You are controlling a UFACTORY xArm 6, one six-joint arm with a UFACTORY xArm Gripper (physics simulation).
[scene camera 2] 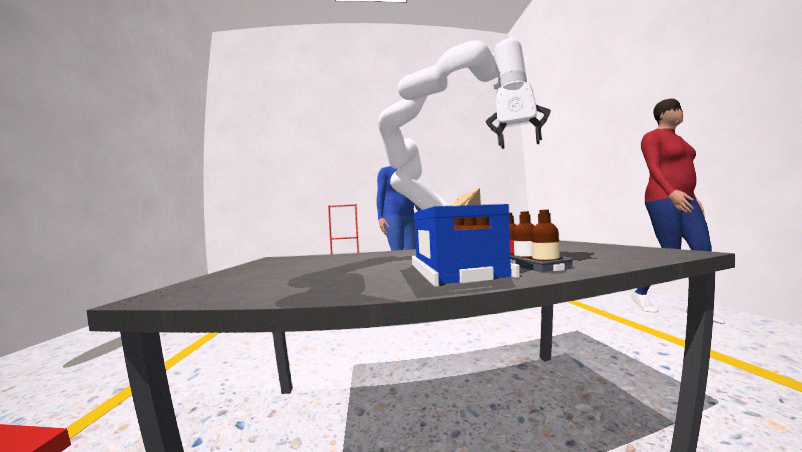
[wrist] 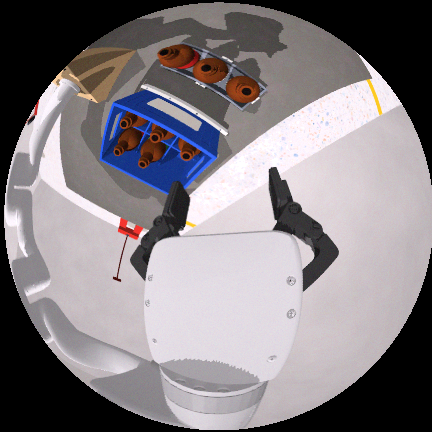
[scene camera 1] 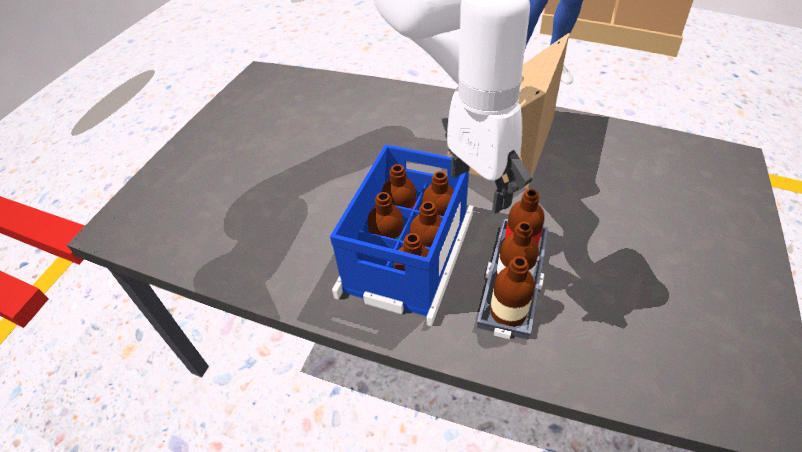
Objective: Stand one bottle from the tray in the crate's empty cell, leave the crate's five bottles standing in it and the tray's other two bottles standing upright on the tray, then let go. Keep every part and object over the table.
Path:
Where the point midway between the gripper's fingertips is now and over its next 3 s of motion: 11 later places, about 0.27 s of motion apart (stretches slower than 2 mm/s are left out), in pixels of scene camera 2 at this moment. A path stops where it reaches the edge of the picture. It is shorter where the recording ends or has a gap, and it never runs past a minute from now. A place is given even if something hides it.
My gripper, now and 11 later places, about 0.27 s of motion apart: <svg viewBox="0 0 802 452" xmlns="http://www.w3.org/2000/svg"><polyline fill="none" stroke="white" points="520,145 509,149 497,151 483,155 474,157 457,162 455,163 467,166 472,167 483,169 487,170 497,172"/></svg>

